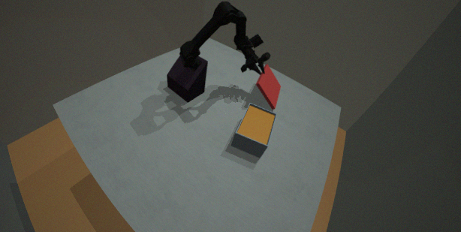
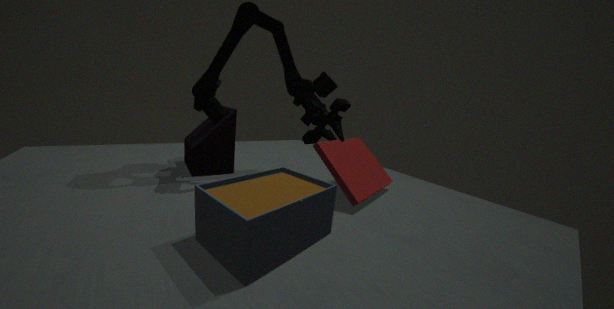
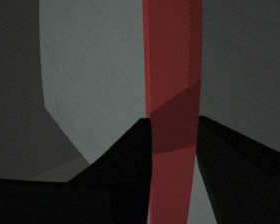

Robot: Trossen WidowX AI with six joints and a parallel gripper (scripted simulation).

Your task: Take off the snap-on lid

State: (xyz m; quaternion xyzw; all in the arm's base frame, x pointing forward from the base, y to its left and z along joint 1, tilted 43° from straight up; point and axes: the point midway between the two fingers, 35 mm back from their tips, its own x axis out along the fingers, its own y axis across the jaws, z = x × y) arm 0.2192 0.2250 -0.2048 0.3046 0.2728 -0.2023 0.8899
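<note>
The red lid is 6 cm ahead of my gripper tip, 5 cm below it and 2 cm to the left of it. The rest, counted from my gripper tip: storage box 29 cm to the right, 19 cm ahead, 9 cm below.
</note>
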